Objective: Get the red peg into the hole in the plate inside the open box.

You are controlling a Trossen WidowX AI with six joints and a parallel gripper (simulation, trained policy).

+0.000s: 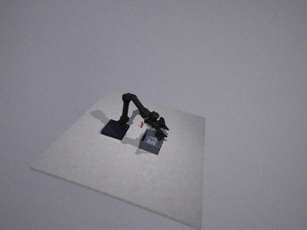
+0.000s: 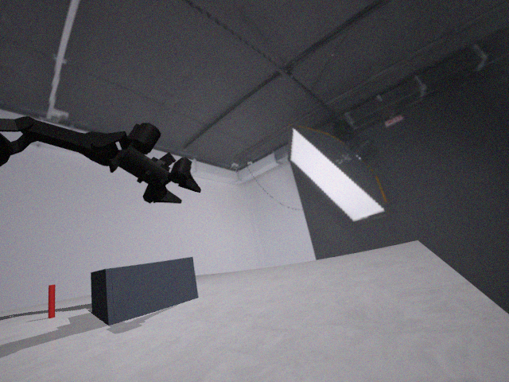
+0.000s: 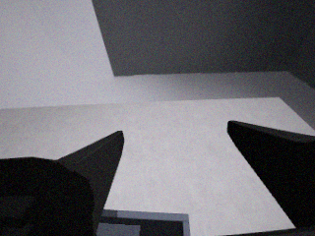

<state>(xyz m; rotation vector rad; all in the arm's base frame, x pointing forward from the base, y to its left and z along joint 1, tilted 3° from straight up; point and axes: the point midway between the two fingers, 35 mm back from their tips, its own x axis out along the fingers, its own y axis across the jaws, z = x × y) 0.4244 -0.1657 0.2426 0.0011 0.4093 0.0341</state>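
My gripper tip is 290 mm past the red peg, 270 mm to the right of it and 230 mm above it. The rest, counted from my gripper tip: box: 120 mm behind, 70 mm to the left, 240 mm below; then light plate: 120 mm behind, 70 mm to the left, 220 mm below.
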